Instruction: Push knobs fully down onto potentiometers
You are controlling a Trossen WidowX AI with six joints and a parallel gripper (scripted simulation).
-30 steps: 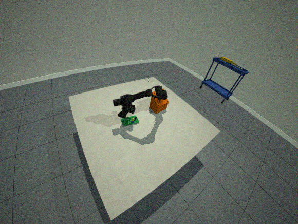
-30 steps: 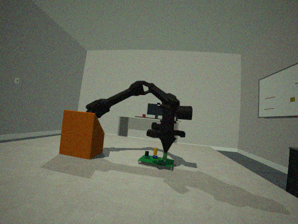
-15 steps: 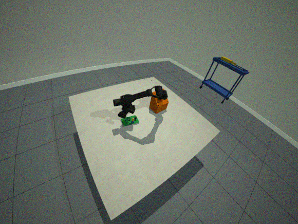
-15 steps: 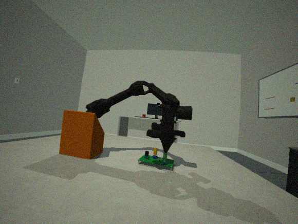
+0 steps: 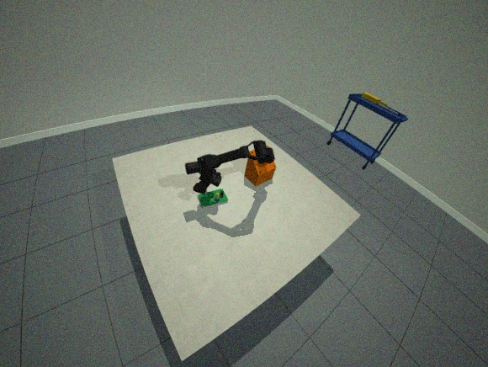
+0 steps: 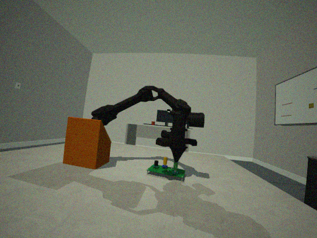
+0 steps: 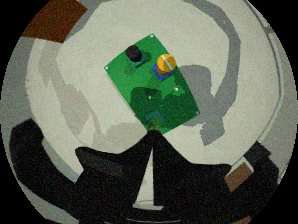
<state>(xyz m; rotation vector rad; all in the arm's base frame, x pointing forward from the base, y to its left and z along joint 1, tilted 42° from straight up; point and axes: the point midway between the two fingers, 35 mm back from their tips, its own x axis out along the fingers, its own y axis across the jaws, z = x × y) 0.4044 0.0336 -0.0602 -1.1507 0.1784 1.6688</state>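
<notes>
Now: gripper tip 10 mm above the green knob. Round my gripper tip: yellow knob: 50 mm behind, 60 mm to the left, 10 mm below.
</notes>
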